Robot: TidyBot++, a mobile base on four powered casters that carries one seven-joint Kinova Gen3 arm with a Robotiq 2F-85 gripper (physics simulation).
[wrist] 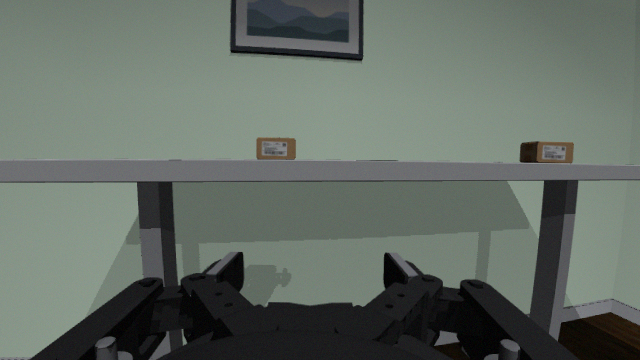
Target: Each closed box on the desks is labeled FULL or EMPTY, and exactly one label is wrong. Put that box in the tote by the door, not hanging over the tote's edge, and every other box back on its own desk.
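Frame: origin at the arm's base, x ahead, y left, z up, level; centimetres.
Where they show: gripper, fingertip midpoint: (313, 268).
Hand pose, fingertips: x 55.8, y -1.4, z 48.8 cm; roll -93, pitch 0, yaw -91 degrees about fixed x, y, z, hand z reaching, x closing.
Note:
After its pixels a point has its place.
A small brown box (276, 148) @(x 99.5, y 7.1, z 57.9 cm) with a white shipping label on its front stands on the desk (320, 171) @(x 69.6, y -2.2, z 54.0 cm), a little left of the middle of the view. A second brown box (547, 152) @(x 94.9, y -55.8, z 57.8 cm) with a similar front label stands on the same desk at the right. The desk is seen edge-on at about top height, so the box tops and any FULL or EMPTY labels are hidden. My gripper (313, 268) @(x 55.8, y -1.4, z 48.8 cm) is open and empty, lower in the view than the desk's front edge and apart from both boxes. The tote does not show.
The desk's left leg (159, 250) @(x 99.3, y 35.8, z 33.3 cm) and right leg (554, 250) @(x 115.9, y -83.1, z 25.9 cm) stand on either side of the gripper in the view. A green wall (425, 100) @(x 156.0, y -52.9, z 83.3 cm) with a framed picture (297, 49) @(x 146.3, y 5.4, z 100.5 cm) is behind the desk. Dark wooden floor (600, 335) @(x 153.5, y -161.9, z -39.7 cm) shows at the lower right.

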